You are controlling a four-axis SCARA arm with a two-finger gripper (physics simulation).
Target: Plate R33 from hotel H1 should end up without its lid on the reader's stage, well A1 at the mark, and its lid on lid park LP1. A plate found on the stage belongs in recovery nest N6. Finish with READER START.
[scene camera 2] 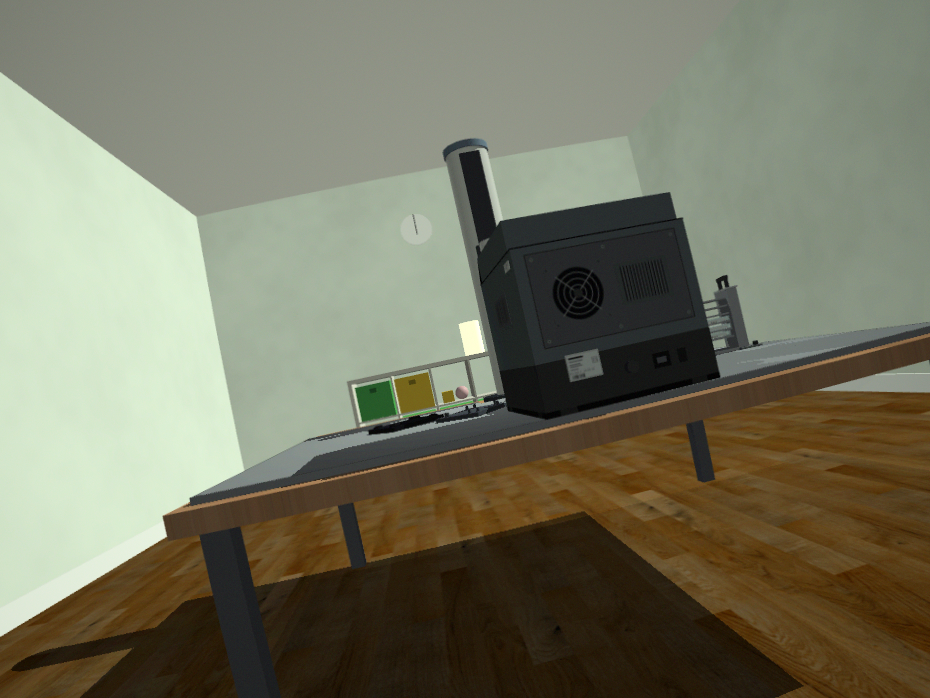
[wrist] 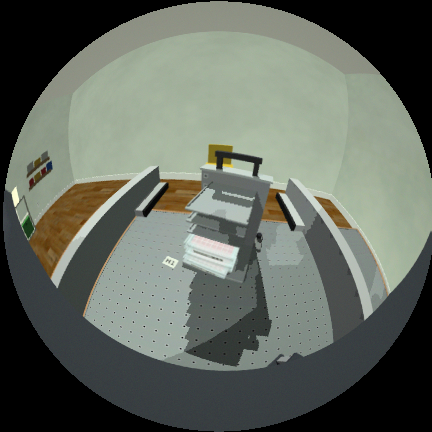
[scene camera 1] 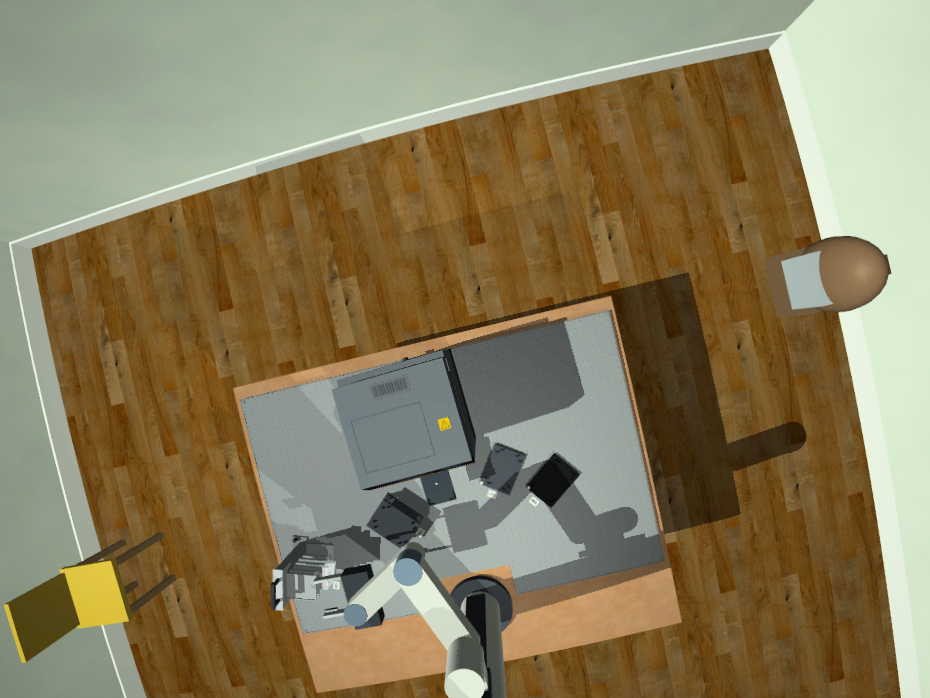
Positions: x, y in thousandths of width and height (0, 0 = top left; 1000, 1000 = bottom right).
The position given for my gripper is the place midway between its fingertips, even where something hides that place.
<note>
In view: my gripper (scene camera 1: 344, 857), a reader stage (scene camera 1: 477, 706), a LP1 pad (scene camera 1: 542, 665), a black pad (scene camera 1: 597, 684) and a perforated deck (scene camera 1: 602, 558).
My gripper also shows in the wrist view (wrist: 515, 413). The perforated deck shows as well in scene camera 2 (scene camera 2: 382, 638) and in the wrist view (wrist: 422, 730).
</note>
